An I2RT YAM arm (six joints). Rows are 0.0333 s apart.
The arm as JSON. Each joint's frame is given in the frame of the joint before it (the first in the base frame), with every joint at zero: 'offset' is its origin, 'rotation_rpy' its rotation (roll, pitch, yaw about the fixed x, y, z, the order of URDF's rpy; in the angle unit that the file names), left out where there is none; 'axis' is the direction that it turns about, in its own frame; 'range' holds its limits. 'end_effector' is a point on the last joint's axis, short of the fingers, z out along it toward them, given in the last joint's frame.
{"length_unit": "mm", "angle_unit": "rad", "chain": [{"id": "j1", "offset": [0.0, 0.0, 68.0], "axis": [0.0, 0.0, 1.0], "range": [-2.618, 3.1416]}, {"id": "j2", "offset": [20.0, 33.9, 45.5], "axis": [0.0, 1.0, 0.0], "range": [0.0, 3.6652]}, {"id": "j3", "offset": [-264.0, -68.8, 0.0], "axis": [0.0, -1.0, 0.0], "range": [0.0, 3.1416]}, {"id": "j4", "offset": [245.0, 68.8, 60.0], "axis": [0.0, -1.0, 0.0], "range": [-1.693, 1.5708]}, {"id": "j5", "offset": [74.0, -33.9, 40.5], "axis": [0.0, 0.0, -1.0], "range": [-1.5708, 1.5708]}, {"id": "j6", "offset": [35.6, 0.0, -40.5], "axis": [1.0, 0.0, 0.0], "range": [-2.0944, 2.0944]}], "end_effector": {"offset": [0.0, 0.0, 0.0], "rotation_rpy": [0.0, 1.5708, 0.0]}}
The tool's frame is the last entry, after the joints.
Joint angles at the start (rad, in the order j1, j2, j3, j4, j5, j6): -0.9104, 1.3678, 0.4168, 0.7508, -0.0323, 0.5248
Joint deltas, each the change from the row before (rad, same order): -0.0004, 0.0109, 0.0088, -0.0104, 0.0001, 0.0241; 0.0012, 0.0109, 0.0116, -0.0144, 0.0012, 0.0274; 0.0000, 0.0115, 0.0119, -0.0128, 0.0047, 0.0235; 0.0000, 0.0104, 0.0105, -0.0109, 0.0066, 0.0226; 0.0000, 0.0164, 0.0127, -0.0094, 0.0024, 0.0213; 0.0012, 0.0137, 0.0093, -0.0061, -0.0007, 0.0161; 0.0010, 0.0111, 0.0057, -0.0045, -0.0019, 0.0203; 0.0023, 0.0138, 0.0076, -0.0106, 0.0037, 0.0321; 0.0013, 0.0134, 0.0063, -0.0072, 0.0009, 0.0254
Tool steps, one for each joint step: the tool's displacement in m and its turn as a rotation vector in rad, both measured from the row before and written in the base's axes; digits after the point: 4 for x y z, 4 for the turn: 0.0013, -0.0018, -0.0012, 0.0249, -0.0105, -0.0054; 0.0018, -0.0019, -0.0008, 0.0277, -0.0120, -0.0059; 0.0016, -0.0023, -0.0007, 0.0237, -0.0092, -0.0100; 0.0013, -0.0021, -0.0007, 0.0214, -0.0091, -0.0119; 0.0020, -0.0027, -0.0014, 0.0229, -0.0075, -0.0077; 0.0019, -0.0018, -0.0015, 0.0182, -0.0058, -0.0024; 0.0013, -0.0011, -0.0017, 0.0204, -0.0095, -0.0027; 0.0017, -0.0013, -0.0025, 0.0320, -0.0126, -0.0105; 0.0014, -0.0012, -0.0025, 0.0264, -0.0097, -0.0072
